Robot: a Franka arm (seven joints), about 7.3 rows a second.
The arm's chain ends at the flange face. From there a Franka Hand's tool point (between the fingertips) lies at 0.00 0.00 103.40 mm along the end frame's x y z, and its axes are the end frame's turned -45 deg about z.
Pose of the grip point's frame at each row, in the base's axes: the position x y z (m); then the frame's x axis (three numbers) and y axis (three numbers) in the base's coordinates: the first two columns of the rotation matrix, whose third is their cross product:
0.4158 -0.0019 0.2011 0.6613 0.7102 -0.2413 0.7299 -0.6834 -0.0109
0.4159 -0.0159 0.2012 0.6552 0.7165 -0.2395 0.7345 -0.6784 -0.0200
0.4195 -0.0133 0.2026 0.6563 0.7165 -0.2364 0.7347 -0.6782 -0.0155
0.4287 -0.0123 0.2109 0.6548 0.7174 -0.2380 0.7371 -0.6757 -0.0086
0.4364 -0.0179 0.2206 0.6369 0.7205 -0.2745 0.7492 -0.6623 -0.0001
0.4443 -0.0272 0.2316 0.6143 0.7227 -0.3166 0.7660 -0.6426 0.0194
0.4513 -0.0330 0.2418 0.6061 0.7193 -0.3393 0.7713 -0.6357 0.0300
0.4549 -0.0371 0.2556 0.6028 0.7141 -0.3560 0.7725 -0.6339 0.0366
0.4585 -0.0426 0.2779 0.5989 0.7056 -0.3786 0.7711 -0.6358 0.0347
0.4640 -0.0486 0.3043 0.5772 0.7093 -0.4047 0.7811 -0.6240 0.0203
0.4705 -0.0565 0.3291 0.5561 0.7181 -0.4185 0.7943 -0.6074 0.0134
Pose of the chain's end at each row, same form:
0.4337 0.0156 0.3014 0.9837 0.0190 -0.1783 0.0485 -0.9854 0.1629
0.4342 0.0009 0.3016 0.9827 0.0269 -0.1835 0.0561 -0.9863 0.1552
0.4372 0.0036 0.3031 0.9836 0.0271 -0.1781 0.0554 -0.9862 0.1562
0.4460 0.0053 0.3113 0.9842 0.0295 -0.1744 0.0582 -0.9851 0.1622
0.4552 0.0034 0.3200 0.9801 0.0412 -0.1942 0.0794 -0.9778 0.1940
0.4639 -0.0009 0.3297 0.9760 0.0566 -0.2102 0.1073 -0.9654 0.2376
0.4714 -0.0041 0.3390 0.9740 0.0591 -0.2187 0.1168 -0.9581 0.2611
0.4755 -0.0064 0.3522 0.9725 0.0567 -0.2258 0.1200 -0.9532 0.2776
0.4809 -0.0103 0.3735 0.9687 0.0494 -0.2432 0.1218 -0.9485 0.2922
0.4886 -0.0147 0.3988 0.9605 0.0603 -0.2718 0.1442 -0.9428 0.3005
0.4958 -0.0214 0.4230 0.9549 0.0783 -0.2864 0.1684 -0.9373 0.3054

